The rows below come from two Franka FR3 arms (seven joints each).
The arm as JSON. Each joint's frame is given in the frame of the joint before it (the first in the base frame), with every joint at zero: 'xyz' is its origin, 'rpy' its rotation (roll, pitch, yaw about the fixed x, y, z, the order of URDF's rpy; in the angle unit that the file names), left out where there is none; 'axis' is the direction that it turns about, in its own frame. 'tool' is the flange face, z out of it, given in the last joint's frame.
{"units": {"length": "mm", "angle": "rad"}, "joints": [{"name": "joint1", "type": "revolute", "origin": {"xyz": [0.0, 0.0, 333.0]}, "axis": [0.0, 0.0, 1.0]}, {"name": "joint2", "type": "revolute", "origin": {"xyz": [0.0, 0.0, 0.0], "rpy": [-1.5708, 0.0, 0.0]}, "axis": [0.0, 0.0, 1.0]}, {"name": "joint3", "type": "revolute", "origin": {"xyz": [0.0, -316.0, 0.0], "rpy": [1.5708, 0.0, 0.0]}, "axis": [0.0, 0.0, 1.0]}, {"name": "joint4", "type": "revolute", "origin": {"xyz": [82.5, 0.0, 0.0], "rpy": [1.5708, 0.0, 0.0]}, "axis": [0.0, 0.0, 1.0]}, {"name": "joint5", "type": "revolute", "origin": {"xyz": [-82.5, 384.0, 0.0], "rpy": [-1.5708, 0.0, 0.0]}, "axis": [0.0, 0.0, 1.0]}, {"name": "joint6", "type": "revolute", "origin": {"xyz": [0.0, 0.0, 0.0], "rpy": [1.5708, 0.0, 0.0]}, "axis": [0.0, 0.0, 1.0]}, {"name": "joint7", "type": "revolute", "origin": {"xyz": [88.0, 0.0, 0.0], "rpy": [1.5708, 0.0, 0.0]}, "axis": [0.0, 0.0, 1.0]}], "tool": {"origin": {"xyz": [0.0, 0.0, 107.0]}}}
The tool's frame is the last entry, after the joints.
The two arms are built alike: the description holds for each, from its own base.
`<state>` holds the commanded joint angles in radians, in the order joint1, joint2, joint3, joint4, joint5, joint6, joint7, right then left.
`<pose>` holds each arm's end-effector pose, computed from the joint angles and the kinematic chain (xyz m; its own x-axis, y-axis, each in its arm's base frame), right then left.
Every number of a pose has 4 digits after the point.
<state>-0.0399 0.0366 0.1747 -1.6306 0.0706 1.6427 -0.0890 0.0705 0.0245 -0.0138 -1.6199 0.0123 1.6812 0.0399</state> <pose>0.5635 0.0819 0.5824 0.9761 0.2168 -0.0173 0.2148 -0.9735 -0.0784 0.5701 0.0336 0.5972 0.9992 0.0154 0.0363 0.0159 -0.9998 -0.0134</pose>
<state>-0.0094 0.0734 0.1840 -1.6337 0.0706 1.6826 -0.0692 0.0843 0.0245 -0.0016 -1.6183 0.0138 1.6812 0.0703</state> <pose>0.5728 0.1045 0.5636 0.9722 0.2333 -0.0178 0.2310 -0.9692 -0.0847 0.5691 0.0485 0.5980 0.9992 0.0108 0.0373 0.0114 -0.9998 -0.0164</pose>
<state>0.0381 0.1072 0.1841 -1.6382 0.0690 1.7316 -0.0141 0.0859 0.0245 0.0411 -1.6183 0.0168 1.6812 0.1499</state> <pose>0.5796 0.1325 0.5461 0.9749 0.2225 -0.0114 0.2207 -0.9714 -0.0876 0.5664 0.0737 0.5980 0.9991 -0.0249 0.0353 -0.0240 -0.9994 -0.0233</pose>
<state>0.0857 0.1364 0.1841 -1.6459 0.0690 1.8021 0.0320 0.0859 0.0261 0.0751 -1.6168 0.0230 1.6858 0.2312</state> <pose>0.5852 0.1617 0.5313 0.9758 0.2181 0.0182 0.2189 -0.9713 -0.0929 0.5645 0.0934 0.5983 0.9967 -0.0729 0.0361 -0.0717 -0.9968 -0.0341</pose>
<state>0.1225 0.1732 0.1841 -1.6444 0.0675 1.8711 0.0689 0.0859 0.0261 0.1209 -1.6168 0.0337 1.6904 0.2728</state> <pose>0.5931 0.1853 0.5161 0.9762 0.2117 0.0482 0.2156 -0.9713 -0.1005 0.5599 0.1199 0.5988 0.9969 -0.0701 0.0359 -0.0683 -0.9965 -0.0482</pose>
